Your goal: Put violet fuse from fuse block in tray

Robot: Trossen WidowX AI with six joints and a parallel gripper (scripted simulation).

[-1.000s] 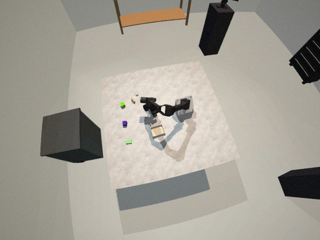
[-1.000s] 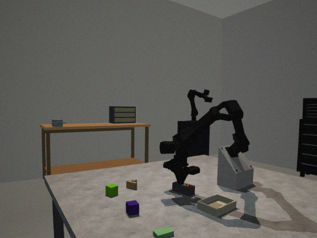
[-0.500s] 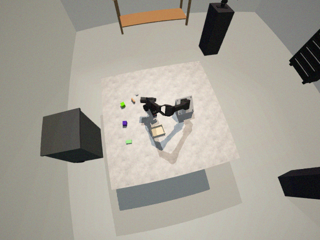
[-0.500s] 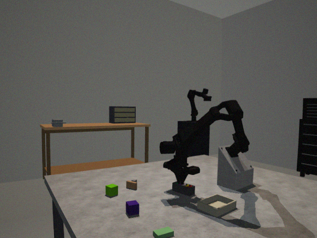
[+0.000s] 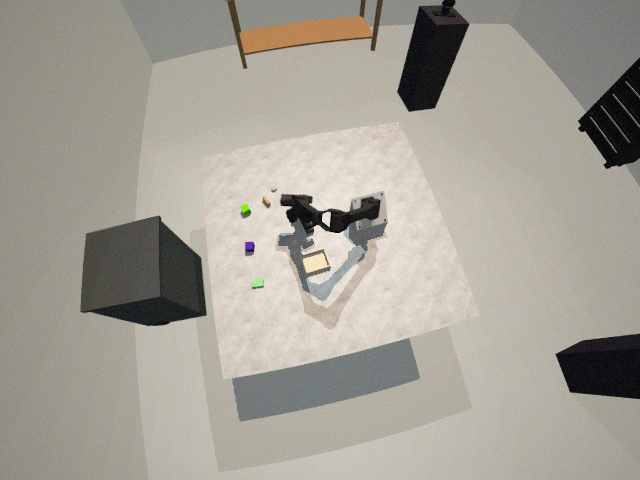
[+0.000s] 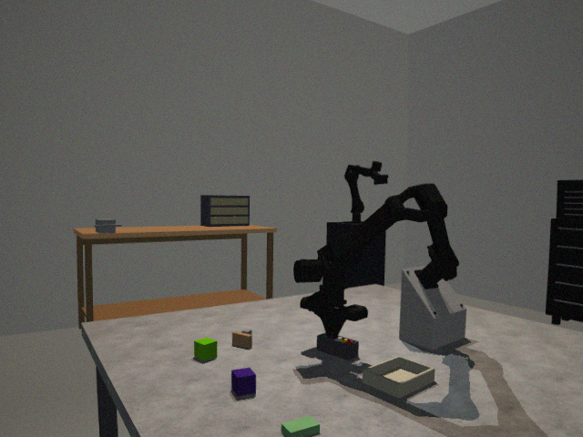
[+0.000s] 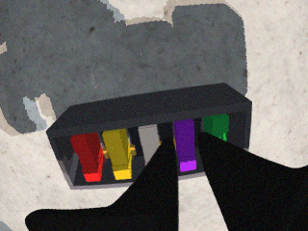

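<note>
Now: the violet fuse 10 mm below my gripper tip. The rest, counted from my gripper tip: white fuse 20 mm to the left, 10 mm below; then yellow fuse 10 mm behind, 40 mm to the left, 10 mm below; then green fuse 20 mm to the right, 10 mm below.
</note>
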